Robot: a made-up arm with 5 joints.
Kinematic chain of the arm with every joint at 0, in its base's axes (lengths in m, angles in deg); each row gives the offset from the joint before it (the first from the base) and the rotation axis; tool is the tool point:
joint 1: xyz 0 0 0.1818 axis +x
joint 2: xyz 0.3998 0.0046 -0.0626 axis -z
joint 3: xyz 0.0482 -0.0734 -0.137 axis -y
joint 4: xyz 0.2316 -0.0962 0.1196 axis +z
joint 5: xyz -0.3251 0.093 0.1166 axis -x
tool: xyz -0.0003 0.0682 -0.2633
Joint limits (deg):
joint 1: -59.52..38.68
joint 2: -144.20..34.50
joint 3: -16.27..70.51
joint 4: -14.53..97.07
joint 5: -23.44..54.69
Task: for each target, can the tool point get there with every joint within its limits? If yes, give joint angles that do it. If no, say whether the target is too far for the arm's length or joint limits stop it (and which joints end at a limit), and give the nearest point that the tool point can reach.
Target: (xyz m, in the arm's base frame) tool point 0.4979 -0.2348 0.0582
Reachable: yes | joints -36.63 -61.37 2.10 12.35 13.43
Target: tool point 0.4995 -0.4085 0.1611
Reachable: yes | joints -33.52 -27.86 19.37 60.33 -14.19
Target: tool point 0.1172 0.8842 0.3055
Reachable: no: joint limits stop it (at a limit: joint 2, joint 3, joint 4, joint 5) | nearest point 0.3612 0.6768 0.2765 | short by 0.322 m
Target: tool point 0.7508 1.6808 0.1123
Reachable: no: too far | nearest point 0.5390 0.6695 0.1541 | short by 1.034 m
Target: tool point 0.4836 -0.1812 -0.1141
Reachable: yes | joints 22.43 -20.56 -0.60 17.23 41.81
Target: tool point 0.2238 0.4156 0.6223
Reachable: no: joint limits stop it (at a limit: joint 1, joint 2, joint 4, joint 5) | nearest point 0.4007 0.4725 0.5495 | short by 0.200 m
